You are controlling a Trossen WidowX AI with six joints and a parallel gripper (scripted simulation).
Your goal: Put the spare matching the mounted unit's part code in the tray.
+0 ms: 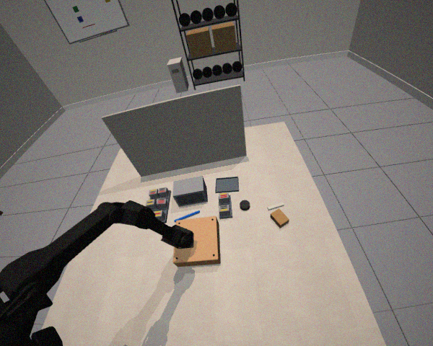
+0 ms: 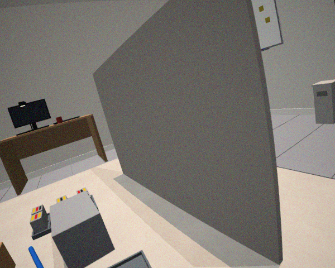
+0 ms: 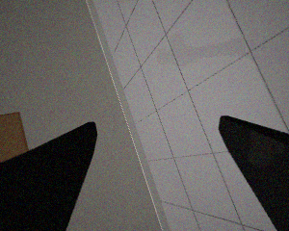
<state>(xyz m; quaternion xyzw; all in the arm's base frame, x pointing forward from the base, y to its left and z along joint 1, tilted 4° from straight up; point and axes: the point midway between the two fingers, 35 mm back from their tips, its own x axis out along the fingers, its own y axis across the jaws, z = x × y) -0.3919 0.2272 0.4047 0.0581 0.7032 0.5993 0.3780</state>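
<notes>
Now: gripper tip 68 cm short of the grey spare block, 3 cm to the left of it and 38 cm above it. Round my gripper tip: blue pen (60 cm ahead, 23 cm to the right, 41 cm below); black puck (62 cm ahead, 52 cm to the right, 41 cm below); grey mounted unit (72 cm ahead, 24 cm to the right, 37 cm below).
</notes>
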